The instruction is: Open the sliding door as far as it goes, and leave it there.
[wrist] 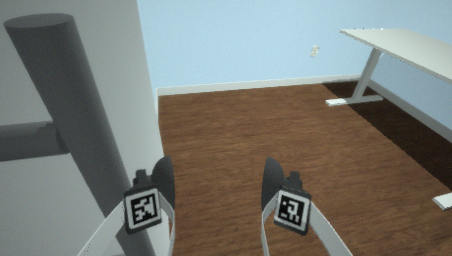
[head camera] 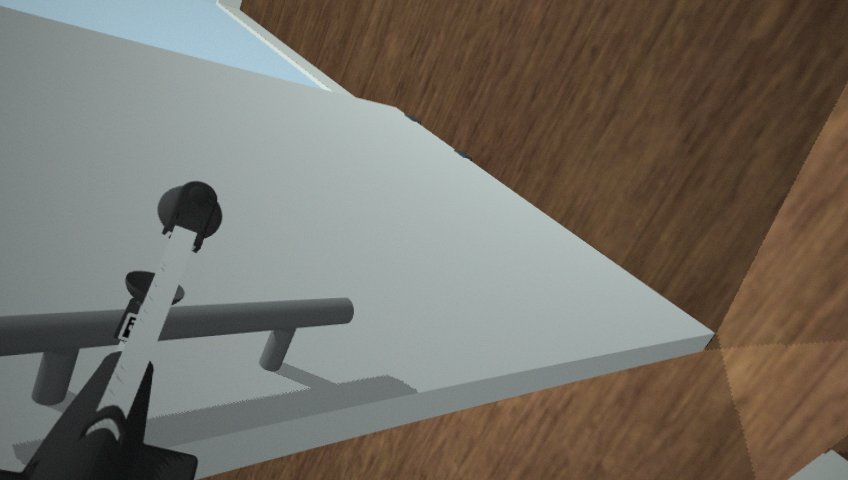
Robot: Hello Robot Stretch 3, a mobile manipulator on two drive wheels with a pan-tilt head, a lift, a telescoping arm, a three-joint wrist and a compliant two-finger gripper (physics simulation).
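Frame: origin at the robot's base, x left, y back, z up, level; metres.
Seen in the pictures: gripper, between the fingertips: (head camera: 179, 234).
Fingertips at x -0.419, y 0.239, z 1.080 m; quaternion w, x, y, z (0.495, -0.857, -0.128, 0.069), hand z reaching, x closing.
Note:
A point is followed by its place in that frame.
The grey-white sliding door (head camera: 476, 249) @[x -0.642, y 0.358, z 0.437 m] (wrist: 117, 55) fills much of the head view and stands at the left in the wrist view, with room beyond its edge. Its dark grey bar handle (head camera: 255, 312) @[x -0.476, y 0.200, z 0.998 m] (wrist: 75, 90) stands off the panel on short posts. My gripper (head camera: 172, 249) @[x -0.419, y 0.239, z 1.080 m] (wrist: 218, 174) @[x -0.419, y 0.239, z 1.080 m] is open, its two fingers well apart, with floor showing between them in the wrist view. The handle lies left of the left finger there and passes partly behind it, outside the gap. Whether that finger touches the handle is unclear.
A desk (wrist: 400, 45) with a white top and light legs stands at the right in the wrist view, near the blue wall (wrist: 225, 40). Brown wooden floor (head camera: 595, 118) @[x -0.518, y 0.632, z 0.001 m] (wrist: 225, 125) lies beyond the door. A pale edge (head camera: 827, 466) @[x -0.427, y -0.139, z 0.083 m] shows at the head view's lower right corner.

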